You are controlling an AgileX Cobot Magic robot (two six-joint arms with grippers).
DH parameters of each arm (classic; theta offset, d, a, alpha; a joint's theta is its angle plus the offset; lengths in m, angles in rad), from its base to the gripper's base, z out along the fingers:
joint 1: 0 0.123 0 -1.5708
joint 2: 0.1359 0 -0.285 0
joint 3: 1.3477 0 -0.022 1.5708
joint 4: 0 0.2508 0 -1.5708
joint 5: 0 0 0.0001 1.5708
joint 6: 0 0.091 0 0
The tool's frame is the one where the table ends.
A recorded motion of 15 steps. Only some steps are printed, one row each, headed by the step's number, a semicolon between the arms.
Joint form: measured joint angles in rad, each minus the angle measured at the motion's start. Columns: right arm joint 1, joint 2, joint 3, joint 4, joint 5, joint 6; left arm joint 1, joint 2, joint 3, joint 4, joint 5, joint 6.
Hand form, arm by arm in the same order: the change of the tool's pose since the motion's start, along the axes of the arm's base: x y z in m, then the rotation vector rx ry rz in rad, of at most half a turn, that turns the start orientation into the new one. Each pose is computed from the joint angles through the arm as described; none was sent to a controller.
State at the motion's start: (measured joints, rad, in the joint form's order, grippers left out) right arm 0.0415 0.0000 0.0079 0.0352 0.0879 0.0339; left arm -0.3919 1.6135 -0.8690 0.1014 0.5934 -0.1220
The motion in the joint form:
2: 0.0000 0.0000 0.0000 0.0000 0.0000 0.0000; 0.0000 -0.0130 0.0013 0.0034 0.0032 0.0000
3: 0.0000 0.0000 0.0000 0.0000 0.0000 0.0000; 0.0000 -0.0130 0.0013 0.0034 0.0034 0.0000
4: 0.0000 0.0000 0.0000 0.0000 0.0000 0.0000; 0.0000 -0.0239 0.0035 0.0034 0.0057 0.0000
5: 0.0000 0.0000 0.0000 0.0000 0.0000 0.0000; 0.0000 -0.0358 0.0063 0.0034 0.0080 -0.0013
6: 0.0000 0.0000 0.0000 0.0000 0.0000 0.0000; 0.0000 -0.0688 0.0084 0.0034 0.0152 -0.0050
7: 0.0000 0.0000 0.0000 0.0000 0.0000 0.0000; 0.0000 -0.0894 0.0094 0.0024 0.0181 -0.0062
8: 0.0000 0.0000 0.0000 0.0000 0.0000 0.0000; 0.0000 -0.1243 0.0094 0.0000 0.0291 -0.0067
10: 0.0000 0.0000 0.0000 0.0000 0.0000 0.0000; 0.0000 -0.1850 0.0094 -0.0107 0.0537 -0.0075
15: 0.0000 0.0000 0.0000 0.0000 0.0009 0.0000; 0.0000 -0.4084 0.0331 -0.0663 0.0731 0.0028
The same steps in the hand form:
2: 0.0000 0.0000 0.0000 0.0000 0.0000 0.0000; -0.0012 0.0007 0.0034 -0.0006 -0.0090 -0.0018
3: 0.0000 0.0000 0.0000 0.0000 0.0000 0.0000; -0.0012 0.0007 0.0034 -0.0005 -0.0088 -0.0018
4: 0.0000 0.0000 0.0000 0.0000 0.0000 0.0000; -0.0024 0.0012 0.0059 -0.0028 -0.0148 -0.0016
5: 0.0000 0.0000 0.0000 0.0000 0.0000 0.0000; -0.0039 0.0019 0.0086 -0.0057 -0.0210 -0.0002
6: 0.0000 0.0000 0.0000 0.0000 0.0000 0.0000; -0.0070 0.0032 0.0173 -0.0156 -0.0429 0.0040
7: 0.0000 0.0000 0.0000 0.0000 0.0000 0.0000; -0.0089 0.0040 0.0227 -0.0230 -0.0580 0.0059
8: 0.0000 0.0000 0.0000 0.0000 0.0000 0.0000; -0.0126 0.0054 0.0321 -0.0336 -0.0795 0.0087
10: 0.0000 0.0000 0.0000 0.0000 0.0000 0.0000; -0.0202 0.0081 0.0478 -0.0552 -0.1098 0.0171
15: 0.0000 0.0000 -0.0001 0.0000 0.0009 0.0000; -0.0532 0.0185 0.0964 -0.1669 -0.2579 0.0321

